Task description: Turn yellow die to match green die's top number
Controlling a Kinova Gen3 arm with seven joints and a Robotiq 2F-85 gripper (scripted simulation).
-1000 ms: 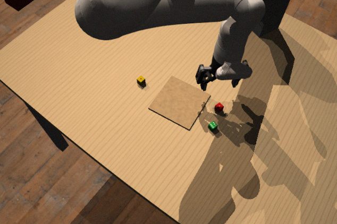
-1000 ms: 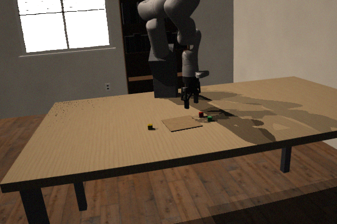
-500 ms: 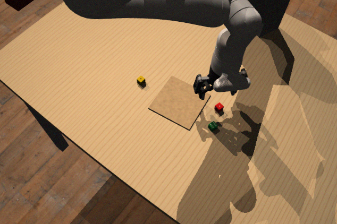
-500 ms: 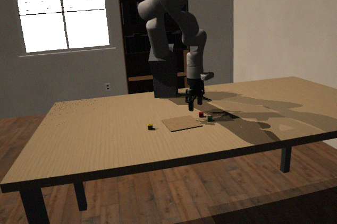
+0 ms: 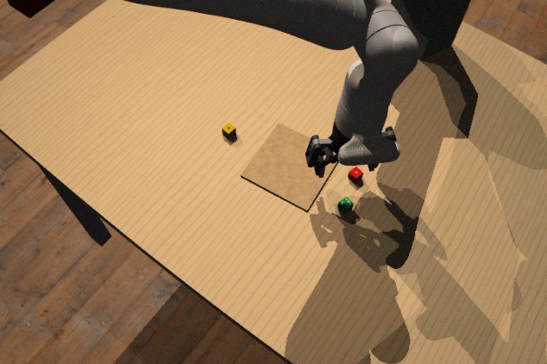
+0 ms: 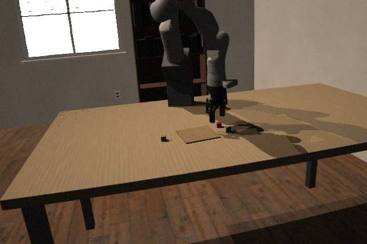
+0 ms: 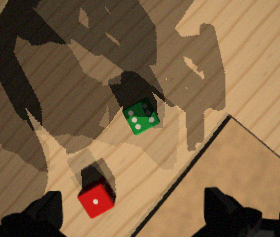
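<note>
The red die is 20 mm behind my hand, 20 mm to the left of it and 40 mm below it. Also, from my hand: yellow die 10 mm ahead, 240 mm to the right, 40 mm below; then green die 50 mm ahead, 30 mm to the left, 40 mm below; then brown mat 10 mm ahead, 100 mm to the right, 50 mm below.
</note>
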